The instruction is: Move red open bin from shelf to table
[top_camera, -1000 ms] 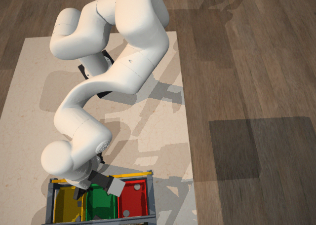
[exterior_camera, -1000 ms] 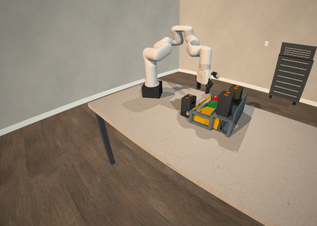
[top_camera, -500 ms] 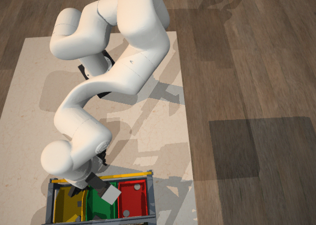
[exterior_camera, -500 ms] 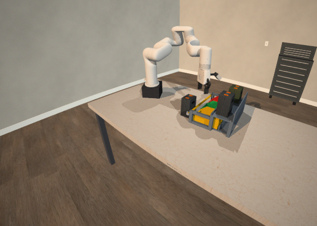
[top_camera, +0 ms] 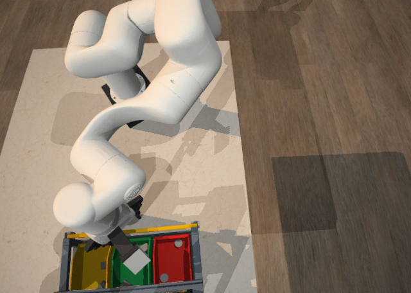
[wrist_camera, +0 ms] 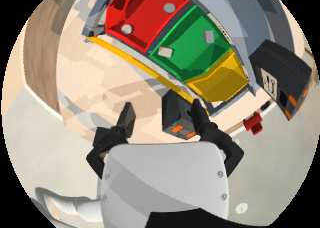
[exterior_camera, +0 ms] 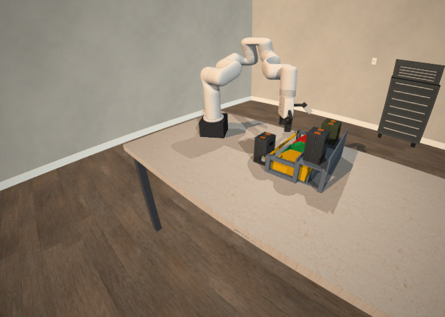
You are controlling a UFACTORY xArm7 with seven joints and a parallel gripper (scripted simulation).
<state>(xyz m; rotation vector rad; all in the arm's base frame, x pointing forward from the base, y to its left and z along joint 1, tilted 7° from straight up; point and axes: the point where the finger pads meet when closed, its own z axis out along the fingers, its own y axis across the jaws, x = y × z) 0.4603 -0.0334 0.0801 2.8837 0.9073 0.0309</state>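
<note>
Now: hand 100 mm above the thin yellow bar. From my hand the other things lie so: yellow bin 90 mm ahead, 120 mm to the right, 120 mm below; then green bin 100 mm ahead, 10 mm to the right, 120 mm below; then red open bin 120 mm ahead, 100 mm to the left, 120 mm below.
</note>
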